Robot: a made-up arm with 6 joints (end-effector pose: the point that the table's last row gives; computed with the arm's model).
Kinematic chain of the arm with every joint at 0, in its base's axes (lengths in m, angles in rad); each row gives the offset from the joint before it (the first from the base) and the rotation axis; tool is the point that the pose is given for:
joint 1: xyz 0 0 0.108 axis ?
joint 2: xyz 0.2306 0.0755 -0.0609 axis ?
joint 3: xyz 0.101 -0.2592 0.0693 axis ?
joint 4: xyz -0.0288 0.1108 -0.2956 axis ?
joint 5: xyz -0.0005 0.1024 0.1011 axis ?
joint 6: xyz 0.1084 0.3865 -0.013 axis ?
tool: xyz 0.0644 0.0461 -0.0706
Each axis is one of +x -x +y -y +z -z.
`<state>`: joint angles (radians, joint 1 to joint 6).
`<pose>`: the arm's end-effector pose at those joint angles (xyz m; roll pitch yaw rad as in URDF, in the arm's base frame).
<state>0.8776 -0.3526 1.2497 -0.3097 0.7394 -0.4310</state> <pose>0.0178 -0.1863 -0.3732 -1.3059 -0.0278 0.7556</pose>
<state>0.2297 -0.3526 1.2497 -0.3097 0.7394 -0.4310</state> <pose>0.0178 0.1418 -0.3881 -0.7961 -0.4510 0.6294</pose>
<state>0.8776 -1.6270 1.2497 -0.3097 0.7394 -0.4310</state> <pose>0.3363 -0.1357 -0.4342 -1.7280 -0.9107 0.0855</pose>
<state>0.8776 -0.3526 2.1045 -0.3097 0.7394 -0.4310</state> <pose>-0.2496 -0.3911 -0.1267 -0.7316 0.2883 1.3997</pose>
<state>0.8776 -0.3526 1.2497 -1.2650 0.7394 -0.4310</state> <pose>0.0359 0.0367 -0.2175 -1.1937 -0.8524 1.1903</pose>
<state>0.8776 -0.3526 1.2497 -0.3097 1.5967 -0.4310</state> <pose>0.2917 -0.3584 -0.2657 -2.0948 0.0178 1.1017</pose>
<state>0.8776 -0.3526 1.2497 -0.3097 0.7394 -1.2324</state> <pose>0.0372 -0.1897 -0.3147 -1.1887 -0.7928 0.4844</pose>
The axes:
joint 1: -x
joint 2: +z
joint 3: +z
joint 4: +y
joint 5: -x
joint 6: +z

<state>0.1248 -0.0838 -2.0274 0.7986 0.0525 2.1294</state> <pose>0.8494 -0.5415 -0.1415 0.5996 -0.3654 -0.0505</pose>
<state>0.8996 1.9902 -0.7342 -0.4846 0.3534 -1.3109</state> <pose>0.0020 0.1352 -0.5307 -0.5786 -0.4390 0.2151</pose>
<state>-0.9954 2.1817 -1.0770 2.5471 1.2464 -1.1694</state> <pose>0.0251 0.2209 0.1250 -1.1581 0.5229 1.1722</pose>
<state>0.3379 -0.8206 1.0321 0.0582 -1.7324 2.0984</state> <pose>0.0986 0.1317 0.3138 -1.1570 -1.1370 2.9647</pose>
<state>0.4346 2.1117 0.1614 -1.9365 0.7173 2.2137</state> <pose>-0.0698 0.0427 -0.1038 -1.3947 0.4115 -3.1184</pose>
